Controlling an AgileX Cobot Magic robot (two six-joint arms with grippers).
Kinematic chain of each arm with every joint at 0, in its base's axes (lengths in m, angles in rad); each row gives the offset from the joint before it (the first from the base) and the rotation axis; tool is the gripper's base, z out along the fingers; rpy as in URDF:
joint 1: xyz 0 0 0.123 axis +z
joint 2: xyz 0 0 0 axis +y
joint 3: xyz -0.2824 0 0.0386 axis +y
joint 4: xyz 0.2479 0 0.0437 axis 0.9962 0 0.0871
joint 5: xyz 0 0 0 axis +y
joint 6: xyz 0.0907 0 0.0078 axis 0.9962 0 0.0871
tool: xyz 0 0 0 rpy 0 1.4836 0
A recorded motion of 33 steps. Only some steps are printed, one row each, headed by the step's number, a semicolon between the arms.
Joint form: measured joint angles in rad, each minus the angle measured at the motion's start. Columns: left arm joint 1, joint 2, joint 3, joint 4, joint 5, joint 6; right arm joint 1, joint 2, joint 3, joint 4, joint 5, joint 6.
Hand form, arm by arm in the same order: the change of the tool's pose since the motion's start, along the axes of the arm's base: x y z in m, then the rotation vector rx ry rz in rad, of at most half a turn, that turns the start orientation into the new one. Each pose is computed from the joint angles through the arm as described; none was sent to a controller.
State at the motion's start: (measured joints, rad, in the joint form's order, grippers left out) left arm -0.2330 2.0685 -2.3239 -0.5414 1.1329 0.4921; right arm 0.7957 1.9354 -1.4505 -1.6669 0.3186 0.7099
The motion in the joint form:
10: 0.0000 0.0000 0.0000 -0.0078 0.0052 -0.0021; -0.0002 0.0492 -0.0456 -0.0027 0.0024 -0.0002
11: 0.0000 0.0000 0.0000 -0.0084 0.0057 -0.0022; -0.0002 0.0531 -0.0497 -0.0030 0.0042 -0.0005
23: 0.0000 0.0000 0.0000 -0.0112 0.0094 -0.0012; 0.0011 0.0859 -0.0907 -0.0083 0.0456 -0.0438
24: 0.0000 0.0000 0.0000 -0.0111 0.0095 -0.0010; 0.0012 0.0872 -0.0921 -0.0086 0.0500 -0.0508
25: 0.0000 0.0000 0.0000 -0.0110 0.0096 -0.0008; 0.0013 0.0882 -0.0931 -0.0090 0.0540 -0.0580
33: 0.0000 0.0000 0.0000 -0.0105 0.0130 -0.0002; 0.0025 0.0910 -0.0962 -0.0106 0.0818 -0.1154
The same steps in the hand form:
10: -0.0006 -0.0005 0.0000 -0.0064 0.0071 -0.0039; 0.0084 0.0082 -0.0081 -0.0050 -0.0002 -0.0013
11: -0.0007 -0.0006 0.0000 -0.0068 0.0077 -0.0043; 0.0092 0.0087 -0.0085 -0.0056 -0.0012 -0.0027
23: -0.0010 -0.0008 -0.0001 -0.0074 0.0106 -0.0077; 0.0167 0.0123 -0.0100 -0.0483 -0.0419 -0.0230
24: -0.0010 -0.0008 -0.0001 -0.0072 0.0105 -0.0078; 0.0171 0.0122 -0.0101 -0.0554 -0.0464 -0.0246
25: -0.0010 -0.0008 -0.0001 -0.0070 0.0105 -0.0079; 0.0174 0.0121 -0.0101 -0.0626 -0.0508 -0.0256
33: -0.0012 -0.0007 -0.0003 -0.0050 0.0127 -0.0098; 0.0186 0.0109 -0.0098 -0.1188 -0.0830 -0.0307

